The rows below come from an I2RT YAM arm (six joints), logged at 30 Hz.
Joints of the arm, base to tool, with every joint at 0 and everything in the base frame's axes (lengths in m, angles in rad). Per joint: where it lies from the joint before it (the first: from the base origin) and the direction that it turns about. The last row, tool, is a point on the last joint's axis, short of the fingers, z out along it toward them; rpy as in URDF.
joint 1: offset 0 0 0.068 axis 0 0 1
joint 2: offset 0.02 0.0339 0.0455 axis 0 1 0
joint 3: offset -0.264 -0.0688 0 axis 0 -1 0
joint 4: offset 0.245 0.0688 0.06 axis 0 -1 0
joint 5: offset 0.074 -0.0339 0.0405 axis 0 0 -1
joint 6: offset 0.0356 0 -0.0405 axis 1 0 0
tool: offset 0 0 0 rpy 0 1.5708 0
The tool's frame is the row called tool.
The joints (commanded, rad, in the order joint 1, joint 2, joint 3, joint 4, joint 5, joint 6), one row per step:
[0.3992 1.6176 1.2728 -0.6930 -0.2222 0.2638]
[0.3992 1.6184 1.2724 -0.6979 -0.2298 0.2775]
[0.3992 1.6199 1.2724 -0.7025 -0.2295 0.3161]
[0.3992 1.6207 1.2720 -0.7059 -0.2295 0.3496]
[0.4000 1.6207 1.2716 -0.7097 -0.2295 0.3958]
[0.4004 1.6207 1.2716 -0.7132 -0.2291 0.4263]
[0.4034 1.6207 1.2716 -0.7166 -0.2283 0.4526]
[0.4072 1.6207 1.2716 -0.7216 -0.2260 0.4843]
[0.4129 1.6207 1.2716 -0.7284 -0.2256 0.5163]
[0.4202 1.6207 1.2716 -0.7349 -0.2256 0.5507]
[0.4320 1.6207 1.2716 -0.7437 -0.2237 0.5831]
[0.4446 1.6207 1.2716 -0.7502 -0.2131 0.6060]
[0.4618 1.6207 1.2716 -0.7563 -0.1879 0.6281]
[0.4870 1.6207 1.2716 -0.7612 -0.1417 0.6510]
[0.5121 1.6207 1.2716 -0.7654 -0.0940 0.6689]
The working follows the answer.
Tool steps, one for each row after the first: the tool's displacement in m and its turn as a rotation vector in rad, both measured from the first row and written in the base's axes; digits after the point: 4 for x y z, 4 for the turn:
[-0.0005 0.0001 -0.0006 0.0087 0.0136 -0.0077]
[-0.0007 0.0000 -0.0013 0.0201 0.0344 -0.0404]
[-0.0009 -0.0001 -0.0019 0.0304 0.0519 -0.0687]
[-0.0014 0.0000 -0.0022 0.0453 0.0740 -0.1071]
[-0.0018 0.0000 -0.0024 0.0544 0.0890 -0.1328]
[-0.0025 0.0007 -0.0026 0.0616 0.1022 -0.1526]
[-0.0034 0.0016 -0.0029 0.0686 0.1182 -0.1771]
[-0.0048 0.0031 -0.0032 0.0760 0.1367 -0.1992]
[-0.0064 0.0051 -0.0035 0.0843 0.1560 -0.2216]
[-0.0089 0.0082 -0.0040 0.0886 0.1758 -0.2392]
[-0.0111 0.0114 -0.0044 0.0843 0.1855 -0.2521]
[-0.0138 0.0155 -0.0049 0.0692 0.1868 -0.2672]
[-0.0173 0.0212 -0.0053 0.0401 0.1755 -0.2854]
[-0.0209 0.0269 -0.0057 0.0094 0.1593 -0.3000]

Tool pose at each row, in the base's axes (x y z in m, rotation vector in rad; rounded; the steps above come from the unrounded poses):
[0.3088 0.1388 0.2572 -0.2610 2.6504 0.5173]
[0.3083 0.1389 0.2566 -0.2454 2.6607 0.5298]
[0.3081 0.1388 0.2559 -0.1937 2.6764 0.5397]
[0.3079 0.1387 0.2553 -0.1486 2.6886 0.5486]
[0.3074 0.1388 0.2550 -0.0872 2.7023 0.5612]
[0.3070 0.1387 0.2548 -0.0459 2.7113 0.5685]
[0.3063 0.1395 0.2546 -0.0135 2.7194 0.5747]
[0.3054 0.1404 0.2544 0.0261 2.7293 0.5798]
[0.3040 0.1419 0.2540 0.0636 2.7412 0.5868]
[0.3024 0.1438 0.2537 0.1023 2.7531 0.5950]
[0.2999 0.1470 0.2532 0.1335 2.7672 0.5998]
[0.2977 0.1502 0.2528 0.1529 2.7758 0.5919]
[0.2950 0.1542 0.2524 0.1693 2.7803 0.5665]
[0.2915 0.1600 0.2519 0.1818 2.7774 0.5179]
[0.2879 0.1657 0.2515 0.1872 2.7704 0.4674]

